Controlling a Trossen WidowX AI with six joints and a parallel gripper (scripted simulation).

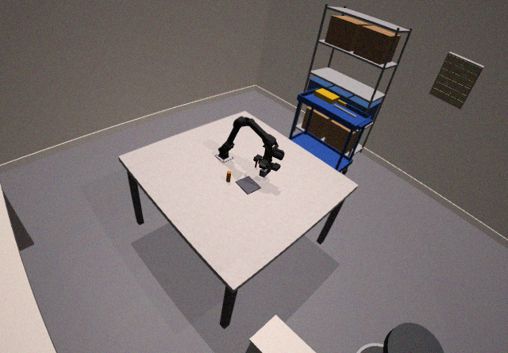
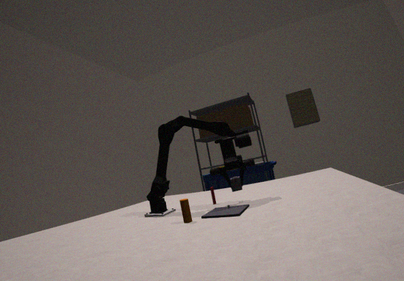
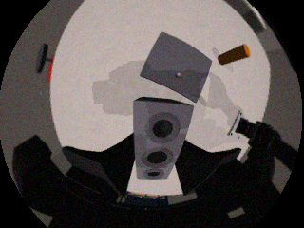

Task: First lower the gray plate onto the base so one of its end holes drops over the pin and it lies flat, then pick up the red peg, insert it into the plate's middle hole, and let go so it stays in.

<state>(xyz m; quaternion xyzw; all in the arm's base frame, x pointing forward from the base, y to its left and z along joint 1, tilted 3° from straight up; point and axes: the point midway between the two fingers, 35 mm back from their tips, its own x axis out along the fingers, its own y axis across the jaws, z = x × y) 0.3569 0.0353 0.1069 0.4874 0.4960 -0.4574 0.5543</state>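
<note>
The dark base lies 30 mm behind my gripper tip, 120 mm to the right of it and 60 mm below it. Also, from my gripper tip: red peg: 120 mm behind, 60 mm to the left, 30 mm below; orange cylinder: 160 mm behind, 200 mm to the right, 30 mm below; gray plate: 30 mm above.
</note>
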